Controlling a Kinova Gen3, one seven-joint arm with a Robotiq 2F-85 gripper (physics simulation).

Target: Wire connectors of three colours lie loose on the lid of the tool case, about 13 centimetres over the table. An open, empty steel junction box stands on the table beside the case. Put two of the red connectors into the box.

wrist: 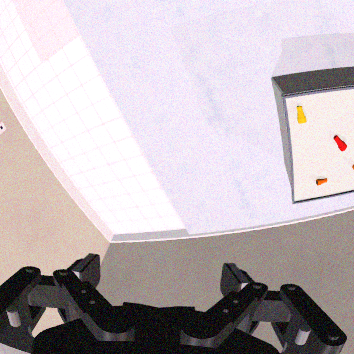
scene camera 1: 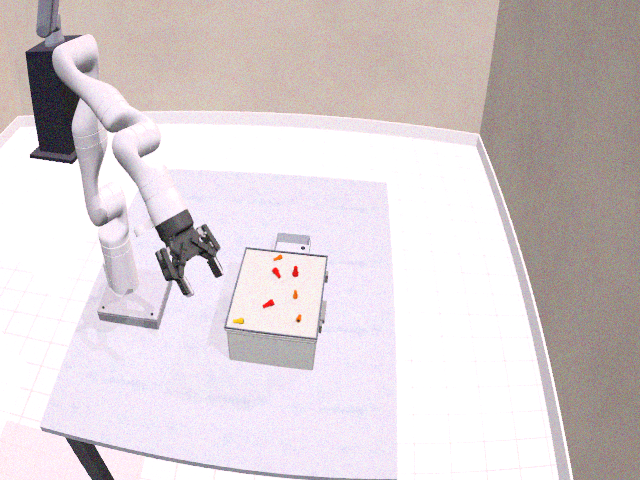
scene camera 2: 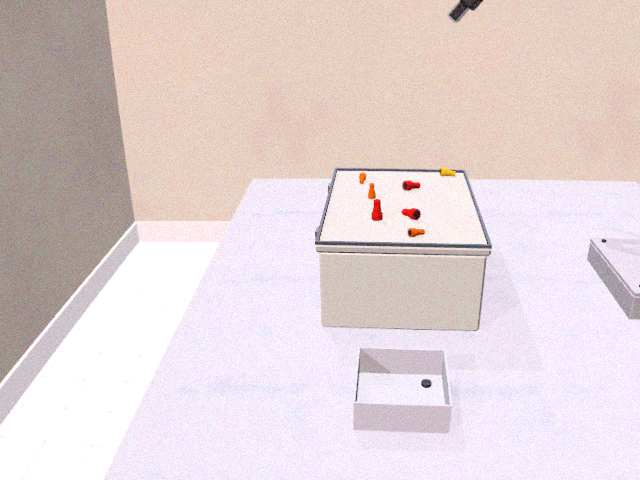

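Pixels of known places: gripper, fingertip midpoint: [wrist: 160, 273] [scene camera 1: 205, 286] [scene camera 2: 460, 13]; arm's base at its link origin: [scene camera 1: 125, 283].
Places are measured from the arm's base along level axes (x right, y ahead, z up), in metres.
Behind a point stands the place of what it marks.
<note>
Three red connectors lie apart on the lid of the tool case [scene camera 1: 271, 348] @[z 0.032, x 0.114, y 0.479 m] [scene camera 2: 403, 289] @[z 0.024, x -0.175, y 0.433 m] [wrist: 315, 155] @[z 0.086, x 0.069, y 0.476 m]. One red connector [scene camera 1: 276, 272] @[z 0.097, x -0.083, y 0.435 m] [scene camera 2: 412, 212] @[z 0.099, x -0.097, y 0.433 m] and a second red connector [scene camera 1: 295, 271] @[z 0.103, x -0.094, y 0.482 m] [scene camera 2: 376, 210] @[z 0.101, x -0.104, y 0.481 m] lie toward the box side; a third red connector [scene camera 1: 268, 303] @[z 0.098, x 0.031, y 0.448 m] [scene camera 2: 410, 184] @[z 0.098, x 0.018, y 0.448 m] [wrist: 340, 143] @[z 0.098, x 0.029, y 0.446 m] lies farther from the box. The steel junction box [scene camera 1: 293, 239] @[z -0.023, x -0.370, y 0.406 m] [scene camera 2: 402, 417] @[z -0.019, x -0.371, y 0.407 m] is open and empty, partly hidden behind the case in scene camera 1. My gripper [scene camera 1: 201, 279] @[z 0.339, x 0.257, y 0.391 m] [wrist: 160, 273] @[z 0.339, x 0.257, y 0.391 m] is open and empty, raised on the arm-base side of the case; part of a finger shows in scene camera 2.
Also on the lid are a yellow connector [scene camera 1: 238, 320] @[z 0.098, x 0.108, y 0.397 m] [scene camera 2: 447, 172] @[z 0.095, x 0.100, y 0.396 m] [wrist: 301, 114] @[z 0.098, x 0.105, y 0.395 m] near a corner and three orange connectors, one [scene camera 1: 278, 257] @[z 0.095, x -0.143, y 0.424 m] [scene camera 2: 416, 232] @[z 0.094, x -0.151, y 0.421 m] at the box-side edge, another [scene camera 1: 295, 294] @[z 0.100, x -0.017, y 0.502 m] [scene camera 2: 371, 191] @[z 0.098, x -0.023, y 0.501 m], and another [scene camera 1: 298, 318] @[z 0.098, x 0.057, y 0.529 m] [scene camera 2: 362, 178] @[z 0.094, x 0.046, y 0.528 m] [wrist: 321, 181] @[z 0.095, x 0.051, y 0.528 m]. A black pedestal [scene camera 1: 46, 103] stands behind the arm.
</note>
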